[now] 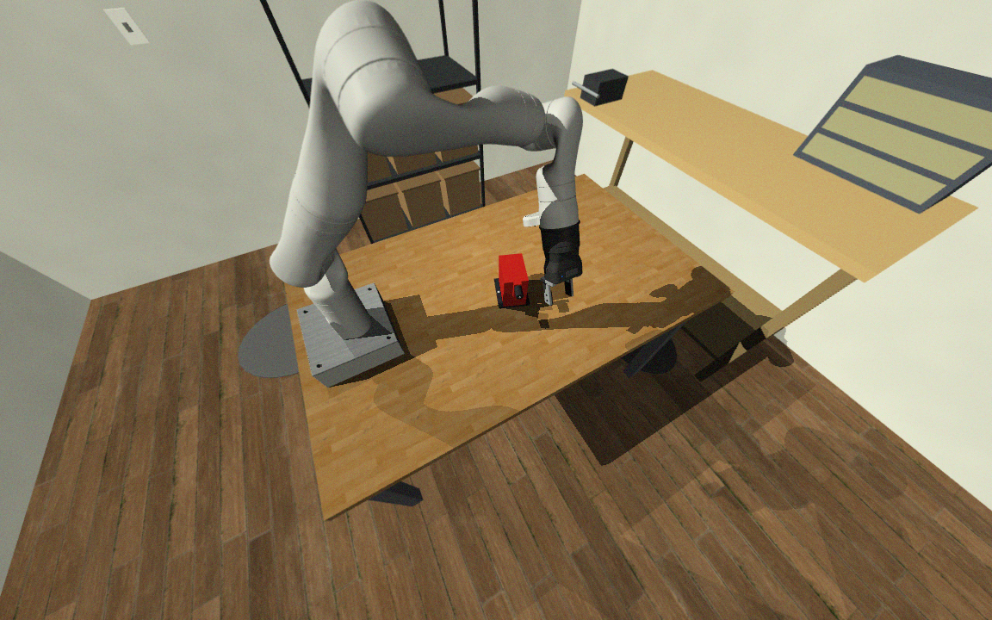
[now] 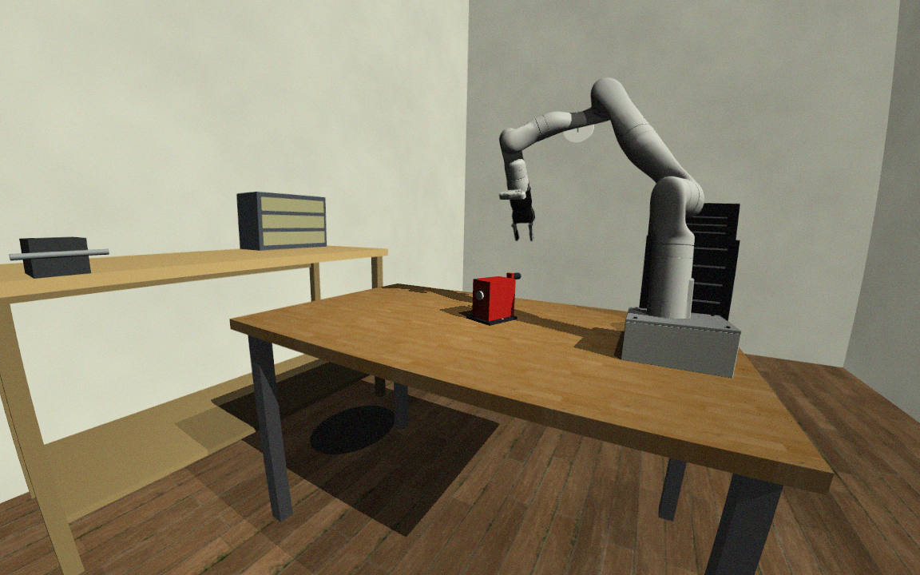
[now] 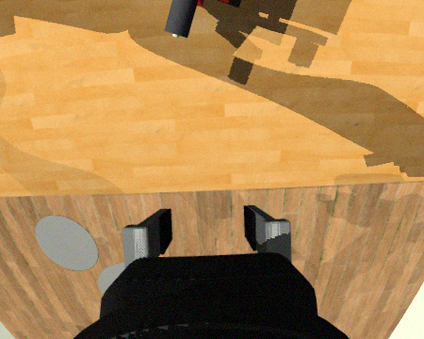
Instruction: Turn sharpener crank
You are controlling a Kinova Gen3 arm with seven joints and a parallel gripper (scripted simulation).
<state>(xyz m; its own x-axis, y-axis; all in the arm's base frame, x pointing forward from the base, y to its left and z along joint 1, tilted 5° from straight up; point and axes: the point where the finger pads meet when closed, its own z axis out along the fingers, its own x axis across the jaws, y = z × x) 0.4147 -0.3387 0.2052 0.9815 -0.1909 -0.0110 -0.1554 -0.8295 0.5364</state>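
The dark cylindrical handle is 13 cm to the left of my hand and 13 cm below it.
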